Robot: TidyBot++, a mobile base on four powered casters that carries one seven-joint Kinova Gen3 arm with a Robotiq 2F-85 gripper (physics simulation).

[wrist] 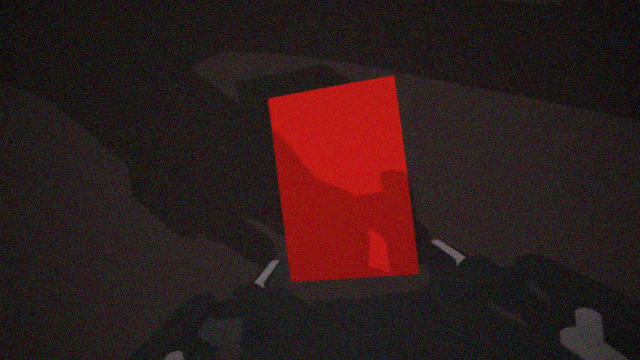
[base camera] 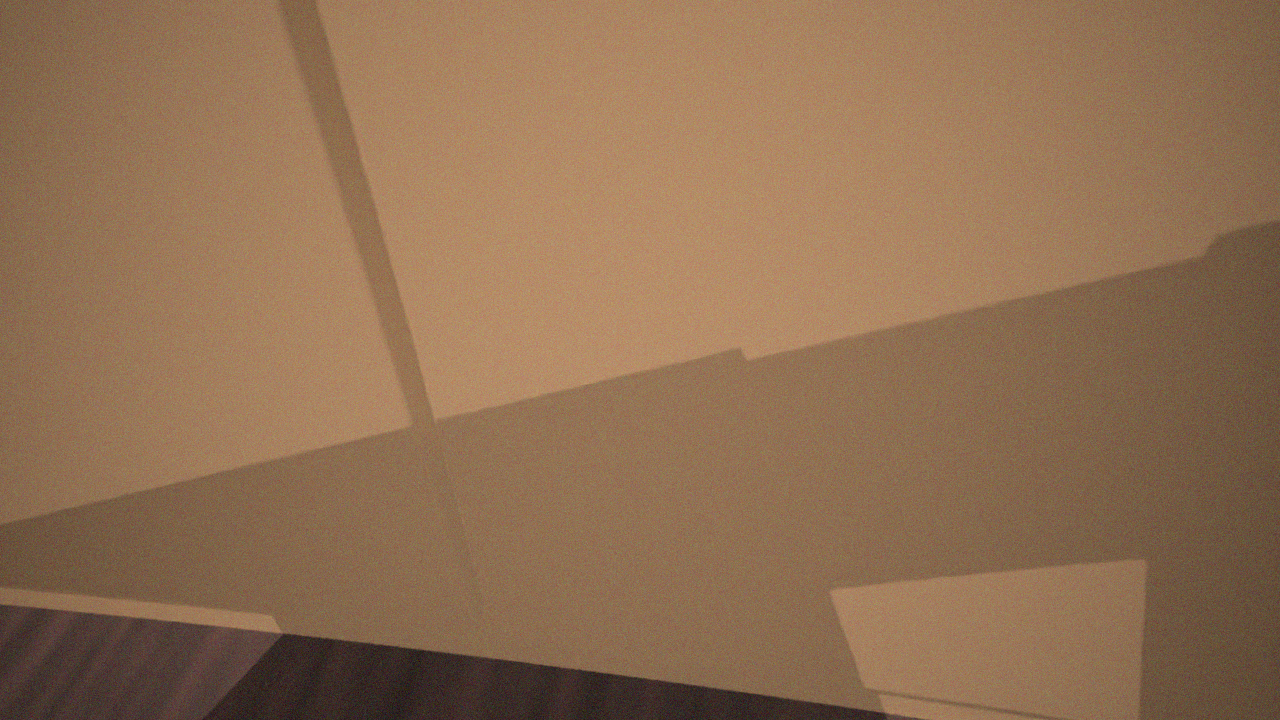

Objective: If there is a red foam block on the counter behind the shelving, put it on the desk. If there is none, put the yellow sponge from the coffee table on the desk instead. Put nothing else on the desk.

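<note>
There's a red foam block in the pictures, and you'd see a tan counter and my gripper in them too.
</note>
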